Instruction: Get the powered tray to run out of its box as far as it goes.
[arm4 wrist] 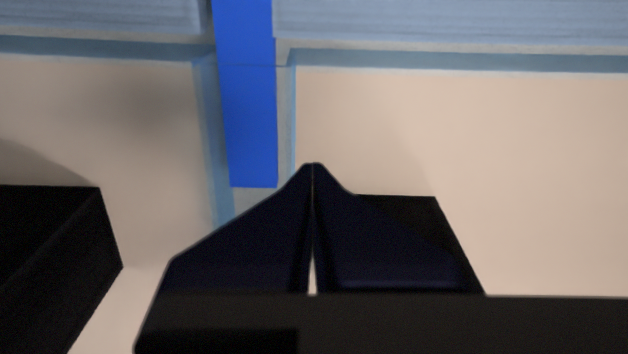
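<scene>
My arm4 gripper (pixel 312 166) is shut, its dark fingertips touching with nothing visible between them. A bright blue bar (pixel 251 125) runs down from the top edge and ends just above and left of the fingertips, apart from them in the picture. It lies within a clear, pale-blue-edged channel (pixel 286 110) whose lower part is hidden behind the fingers. Pale blue ribbed panels (pixel 450 20) stand on both sides of the bar at the top. I cannot tell which part is the powered tray or its box. Arm1, arm2 and arm3 grippers do not show.
A black block (pixel 60 250) stands at the lower left. Another black block (pixel 420 215) shows partly behind the right finger. Both are near the gripper, over a beige surface (pixel 525 175). Clear blue edging (pixel 450 61) runs across below the ribbed panels.
</scene>
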